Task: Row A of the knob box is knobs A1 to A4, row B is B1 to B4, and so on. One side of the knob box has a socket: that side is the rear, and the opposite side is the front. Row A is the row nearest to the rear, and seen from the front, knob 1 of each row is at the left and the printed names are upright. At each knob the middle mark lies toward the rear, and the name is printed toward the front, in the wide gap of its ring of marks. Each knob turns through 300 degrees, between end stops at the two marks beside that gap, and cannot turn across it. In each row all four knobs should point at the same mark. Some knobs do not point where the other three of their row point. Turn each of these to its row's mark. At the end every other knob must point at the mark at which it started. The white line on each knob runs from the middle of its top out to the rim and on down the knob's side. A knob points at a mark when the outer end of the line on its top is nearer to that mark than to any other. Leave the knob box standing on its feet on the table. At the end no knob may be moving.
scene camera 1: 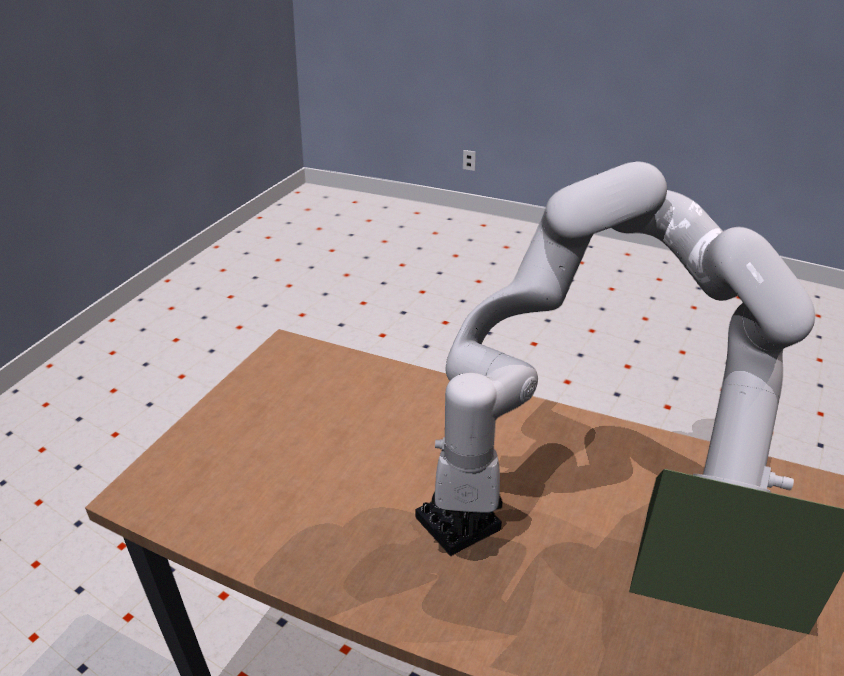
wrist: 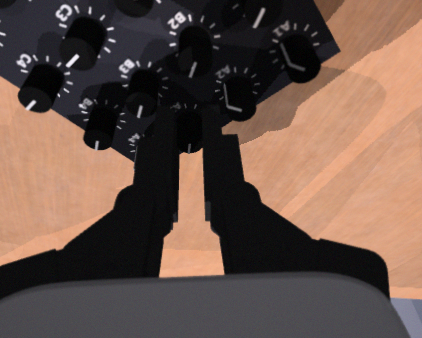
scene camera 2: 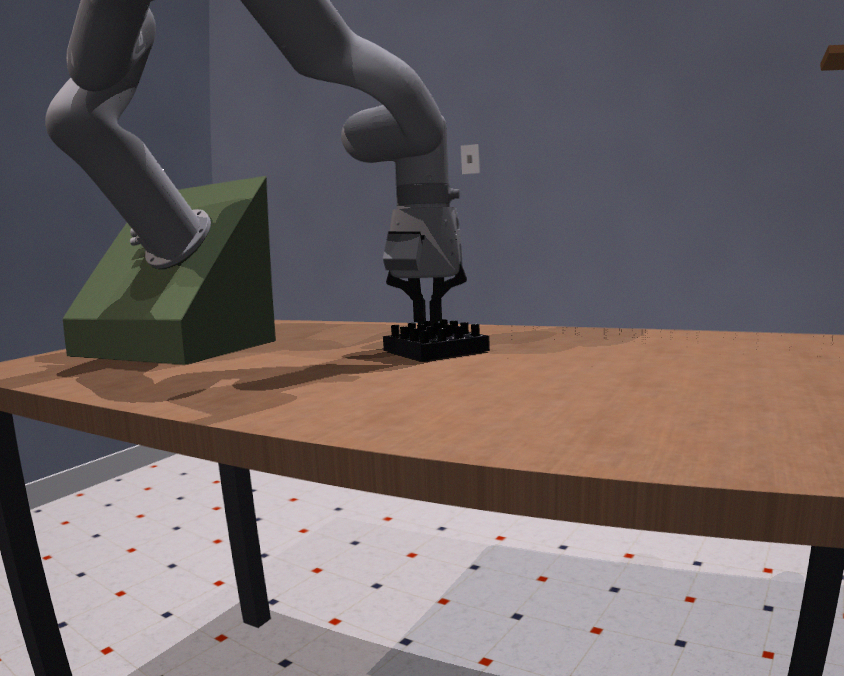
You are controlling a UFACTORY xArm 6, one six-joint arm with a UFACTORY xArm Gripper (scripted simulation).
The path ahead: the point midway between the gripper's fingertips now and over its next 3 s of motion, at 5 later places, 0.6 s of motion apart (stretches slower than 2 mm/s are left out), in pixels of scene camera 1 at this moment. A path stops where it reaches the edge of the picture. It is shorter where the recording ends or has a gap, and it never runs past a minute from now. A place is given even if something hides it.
My gripper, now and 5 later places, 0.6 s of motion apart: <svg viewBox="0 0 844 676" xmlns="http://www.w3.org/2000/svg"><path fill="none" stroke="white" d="M465 530L466 521L466 514L466 513L466 512L466 510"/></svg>
